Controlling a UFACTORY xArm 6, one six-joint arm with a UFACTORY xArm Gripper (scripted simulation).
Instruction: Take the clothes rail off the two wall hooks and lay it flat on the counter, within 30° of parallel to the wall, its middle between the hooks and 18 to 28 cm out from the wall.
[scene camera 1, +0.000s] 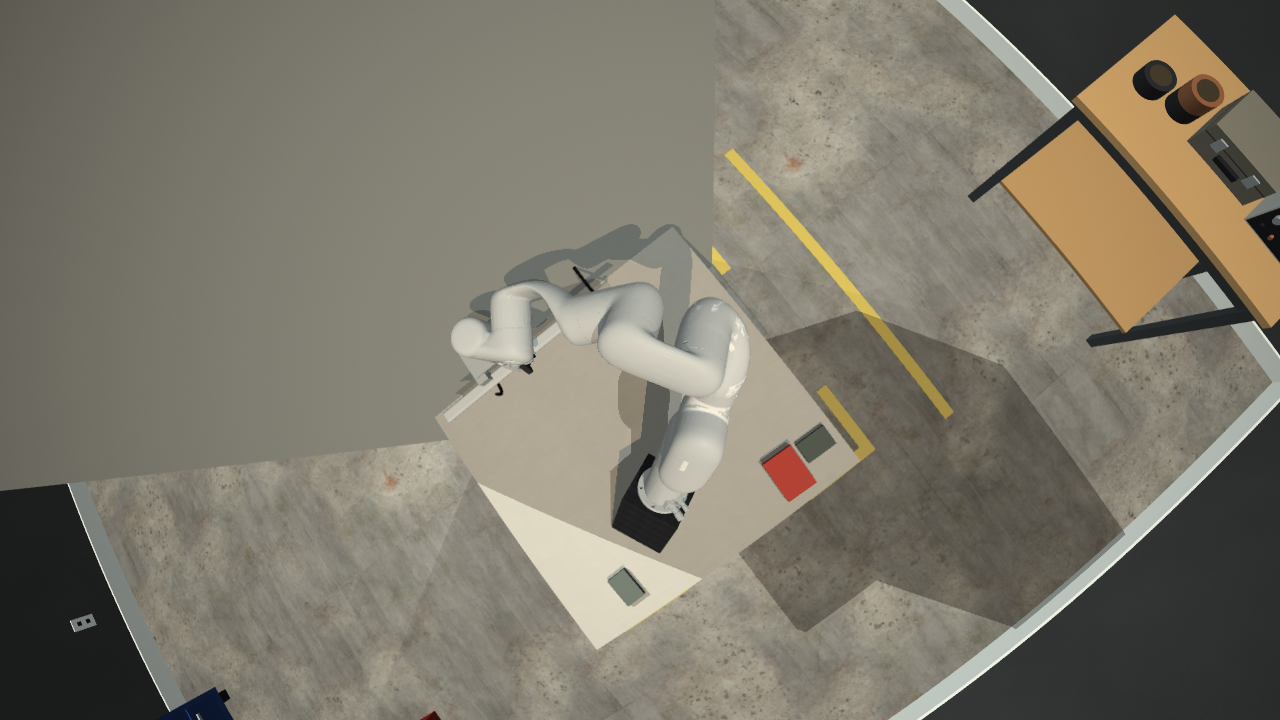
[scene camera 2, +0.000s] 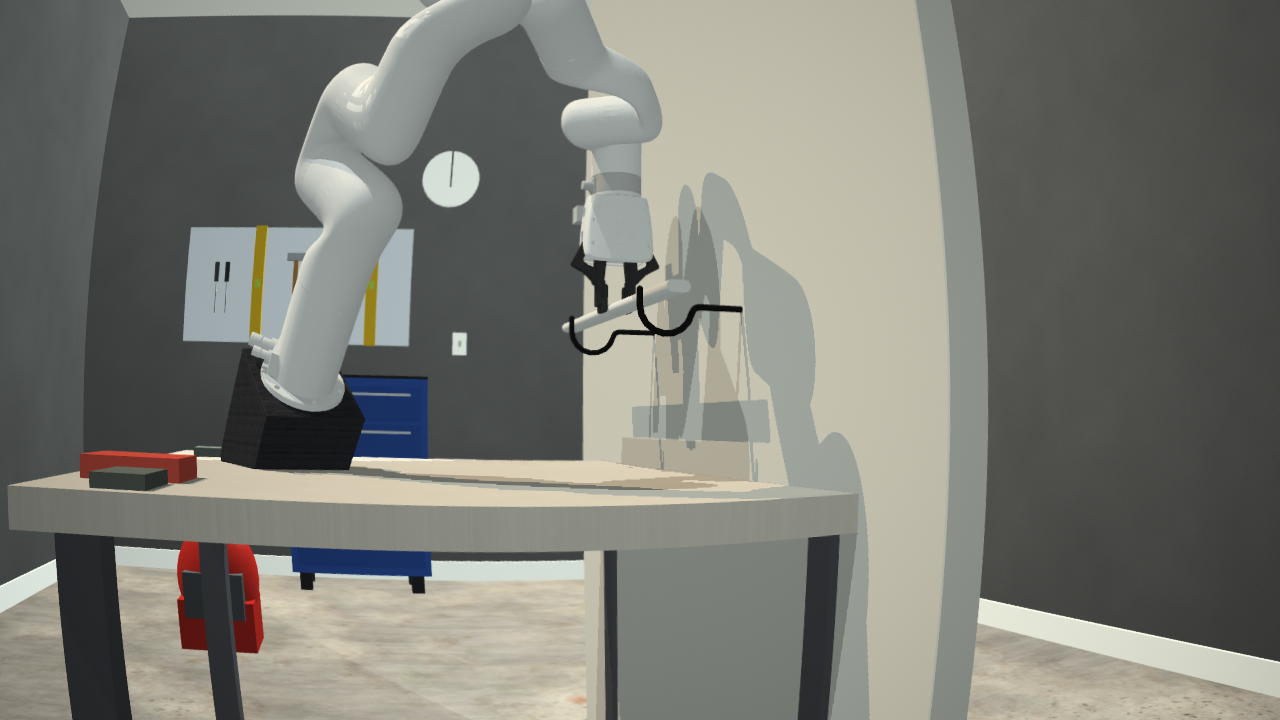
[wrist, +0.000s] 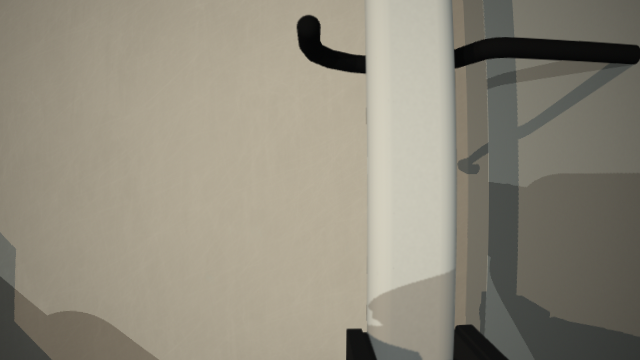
Labels:
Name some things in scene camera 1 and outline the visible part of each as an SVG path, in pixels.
A clothes rail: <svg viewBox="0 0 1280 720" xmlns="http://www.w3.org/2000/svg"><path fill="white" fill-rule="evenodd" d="M513 371L502 366L497 368L490 374L493 378L490 383L485 386L479 386L478 384L443 413L447 421L452 422ZM556 321L533 339L534 354L561 333ZM611 285L606 281L596 290L611 287Z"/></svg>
A grey block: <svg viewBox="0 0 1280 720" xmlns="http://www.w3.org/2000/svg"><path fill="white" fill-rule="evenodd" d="M824 425L821 425L795 444L808 463L811 463L836 444Z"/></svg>

